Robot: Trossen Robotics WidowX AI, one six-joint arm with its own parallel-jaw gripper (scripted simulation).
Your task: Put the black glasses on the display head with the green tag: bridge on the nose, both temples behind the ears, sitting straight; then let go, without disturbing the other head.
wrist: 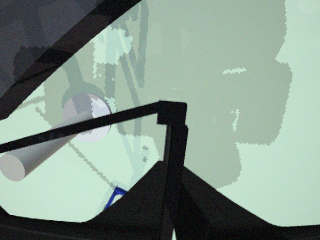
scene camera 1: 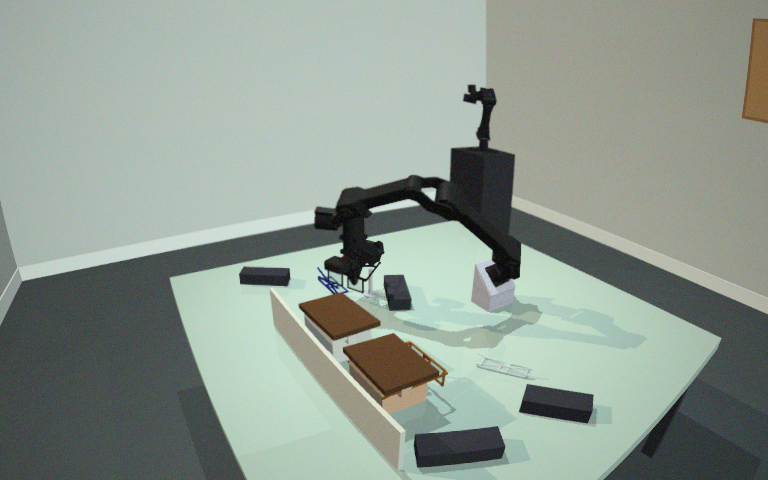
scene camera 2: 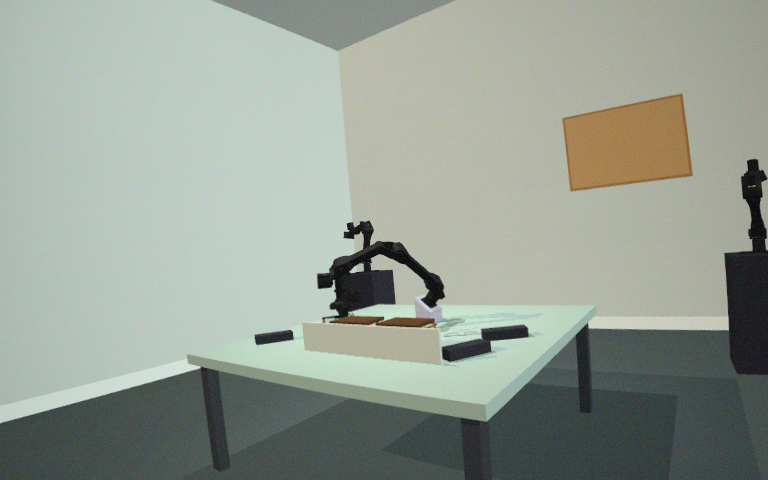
same spot on white panel: (scene camera 1: pixel 382 430) = (scene camera 2: pixel 424 341)
